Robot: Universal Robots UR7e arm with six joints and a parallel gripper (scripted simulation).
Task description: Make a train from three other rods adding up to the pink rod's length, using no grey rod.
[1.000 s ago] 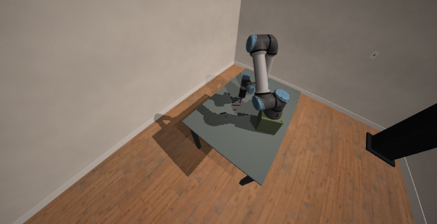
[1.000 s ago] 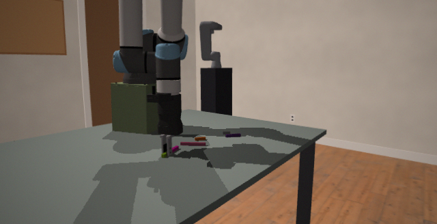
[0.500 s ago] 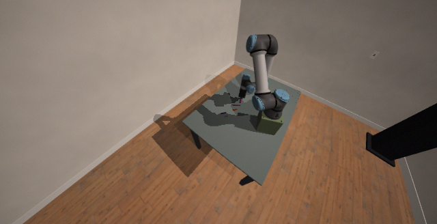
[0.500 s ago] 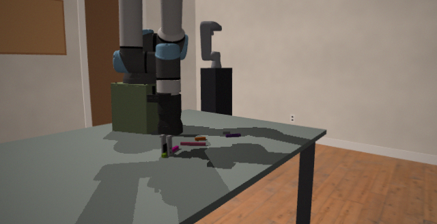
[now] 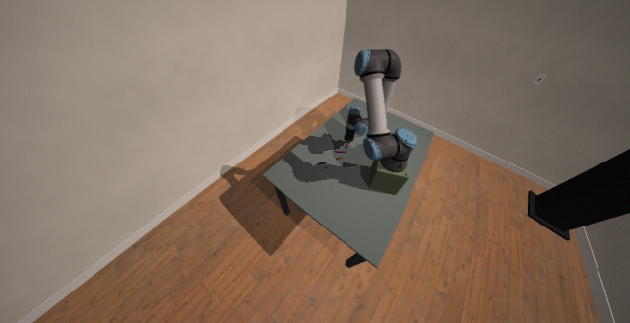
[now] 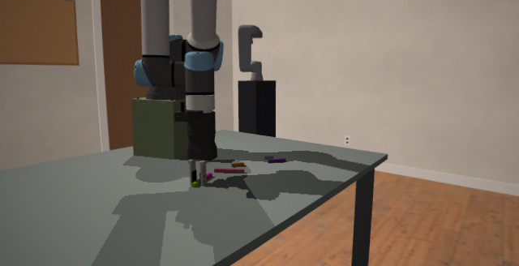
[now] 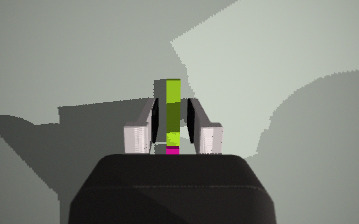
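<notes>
Now: the lime rod 1 cm below my hand. From my hand the other things lie so: pink rod: 12 cm to the left, 3 cm behind, 1 cm below; purple rod: 31 cm to the left, 1 cm below; orange rod: 18 cm to the left, 6 cm behind, 1 cm below.
</notes>
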